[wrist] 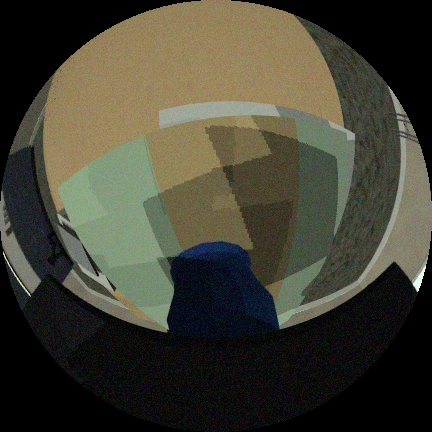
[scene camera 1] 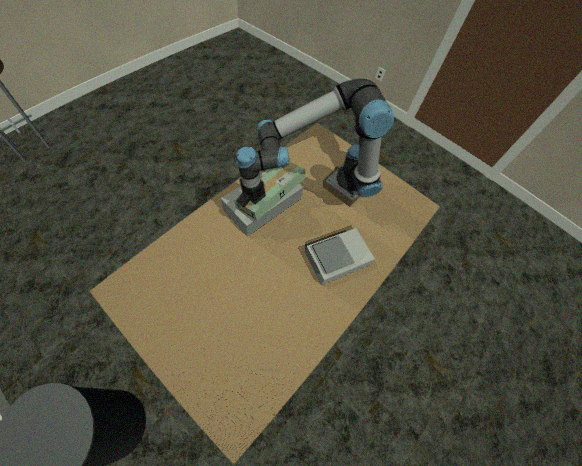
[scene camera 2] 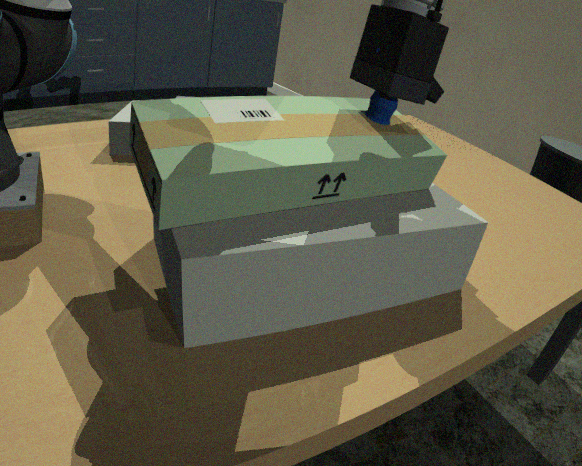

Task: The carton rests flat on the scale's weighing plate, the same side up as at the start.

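Observation:
The green carton (scene camera 1: 270, 200) (scene camera 2: 240, 195) (wrist: 120, 225) is above the grey block (scene camera 1: 248, 228) (scene camera 2: 320, 287) (wrist: 192, 114), turned a little against it and looking slightly tilted. Its taped, labelled face is up and the arrows on its side point up. Whether its underside touches the block is unclear. My gripper (scene camera 1: 254, 194) (scene camera 2: 382, 112) (wrist: 212, 255), a blue suction cup, is pressed on the brown tape near one end of the carton and holds it. The scale (scene camera 1: 361, 245) (scene camera 2: 120, 137) stands apart, its grey weighing plate (scene camera 1: 332, 255) (wrist: 77, 248) bare; the carton partly hides the scale in the scene camera 2 view.
The arm's base (scene camera 1: 342, 187) stands on the wooden table (scene camera 1: 225, 300) behind the block and scale. The block is near one long table edge, the scale near the opposite one. Blue-grey cabinets (scene camera 2: 170, 45) stand beyond the table. A dark round bin (scene camera 1: 115, 417) stands off the table.

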